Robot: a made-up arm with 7 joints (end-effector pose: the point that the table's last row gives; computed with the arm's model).
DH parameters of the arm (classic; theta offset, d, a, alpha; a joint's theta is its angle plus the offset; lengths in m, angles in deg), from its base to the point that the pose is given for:
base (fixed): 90 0.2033 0.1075 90
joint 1: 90 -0.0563 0.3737 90
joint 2: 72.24 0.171 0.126 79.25
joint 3: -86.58 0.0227 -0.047 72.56
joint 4: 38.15 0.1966 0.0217 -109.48
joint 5: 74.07 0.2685 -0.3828 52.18
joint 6: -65.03 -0.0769 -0.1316 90
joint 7: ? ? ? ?
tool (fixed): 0 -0.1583 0 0
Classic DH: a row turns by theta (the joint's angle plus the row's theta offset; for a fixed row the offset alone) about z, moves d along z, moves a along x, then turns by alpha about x.
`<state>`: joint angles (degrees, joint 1 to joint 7).
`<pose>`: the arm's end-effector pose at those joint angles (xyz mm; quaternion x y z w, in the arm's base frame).
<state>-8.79 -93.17 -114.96 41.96 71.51 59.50 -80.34</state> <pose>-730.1 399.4 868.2 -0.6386 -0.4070 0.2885 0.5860</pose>
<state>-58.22 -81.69 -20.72 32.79 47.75 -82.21 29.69</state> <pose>-130.3 846.7 -61.5 -0.0958 0.8327 -0.5389 0.0841</pose>
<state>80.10 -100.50 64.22 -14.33 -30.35 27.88 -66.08</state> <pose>-312.4 332.2 410.5 -0.5841 0.2697 -0.2521 0.7229</pose>
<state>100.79 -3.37 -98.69 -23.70 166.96 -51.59 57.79</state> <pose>-302.1 -717.7 259.5 -0.5463 0.2257 0.3126 0.7436</pose>
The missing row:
joint 7: 0 -0.0786 -0.1819 90
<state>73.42 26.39 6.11 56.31 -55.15 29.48 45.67</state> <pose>-326.2 485.4 502.4 0.6338 -0.5900 0.4958 0.0652</pose>
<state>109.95 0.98 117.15 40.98 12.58 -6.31 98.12</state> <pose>-125.3 -36.0 -435.6 -0.1468 0.5009 -0.8226 0.2255</pose>
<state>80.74 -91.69 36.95 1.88 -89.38 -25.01 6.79</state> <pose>-94.7 -116.4 1001.9 0.6018 0.5734 -0.2153 0.5125</pose>
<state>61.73 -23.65 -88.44 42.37 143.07 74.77 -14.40</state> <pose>-144.4 -849.9 458.9 -0.2091 -0.4583 0.2115 0.8376</pose>
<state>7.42 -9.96 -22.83 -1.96 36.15 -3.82 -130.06</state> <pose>-308.4 444.7 906.0 -0.0814 0.1543 0.7293 0.6616</pose>
